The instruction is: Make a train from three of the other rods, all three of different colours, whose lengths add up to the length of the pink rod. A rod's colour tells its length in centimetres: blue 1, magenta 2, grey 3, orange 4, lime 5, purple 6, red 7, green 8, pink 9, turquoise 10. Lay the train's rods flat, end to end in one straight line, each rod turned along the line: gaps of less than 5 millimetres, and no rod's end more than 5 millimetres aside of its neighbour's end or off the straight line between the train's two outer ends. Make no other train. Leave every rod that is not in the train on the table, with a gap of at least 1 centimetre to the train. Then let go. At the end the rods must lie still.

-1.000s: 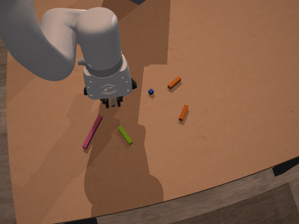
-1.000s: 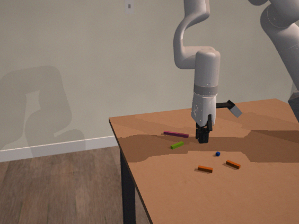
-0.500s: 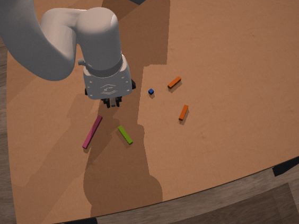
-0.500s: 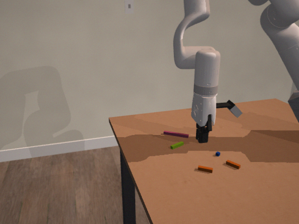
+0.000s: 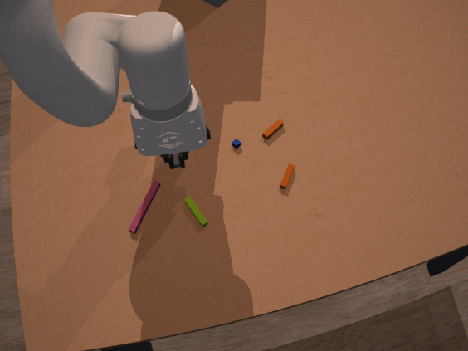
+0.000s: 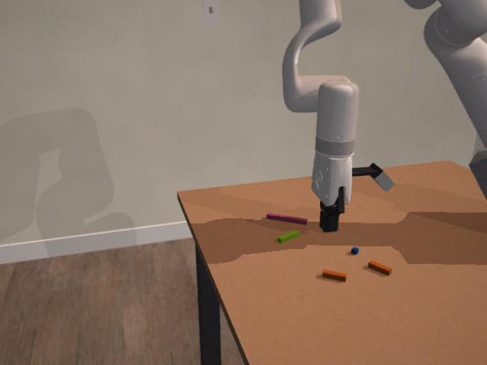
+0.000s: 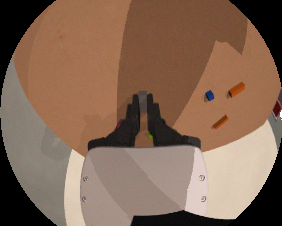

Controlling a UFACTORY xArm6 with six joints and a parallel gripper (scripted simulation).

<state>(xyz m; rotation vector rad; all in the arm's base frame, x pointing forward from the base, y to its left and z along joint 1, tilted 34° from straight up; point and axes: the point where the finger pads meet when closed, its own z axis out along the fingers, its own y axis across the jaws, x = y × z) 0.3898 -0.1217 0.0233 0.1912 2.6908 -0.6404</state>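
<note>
Right now the grey rod is 2 cm below my hand. Also, from my hand: lime rod 10 cm ahead, 2 cm below; pink rod 6 cm ahead, 7 cm to the right, 2 cm below; blue rod 1 cm ahead, 10 cm to the left, 2 cm below.
</note>
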